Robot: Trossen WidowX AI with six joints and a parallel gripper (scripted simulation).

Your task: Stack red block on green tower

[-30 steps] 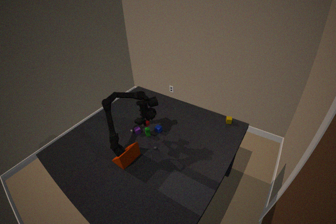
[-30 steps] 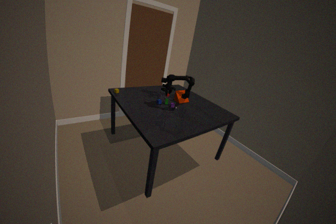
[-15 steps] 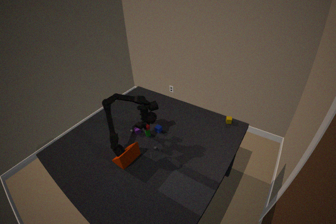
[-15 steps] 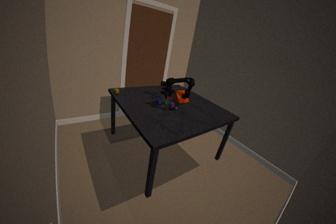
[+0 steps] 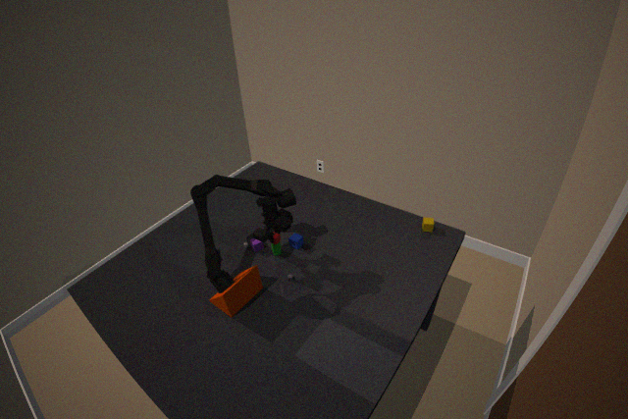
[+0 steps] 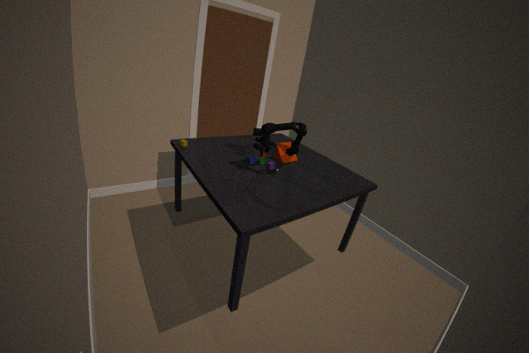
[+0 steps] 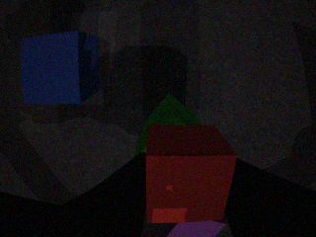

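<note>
My gripper tip is now 1 cm below the red block. Also, from my gripper tip: purple block (4 cm behind, 9 cm to the left, 5 cm below); then blue block (9 cm ahead, 3 cm to the right, 5 cm below); then yellow block (54 cm ahead, 43 cm to the right, 5 cm below).
</note>
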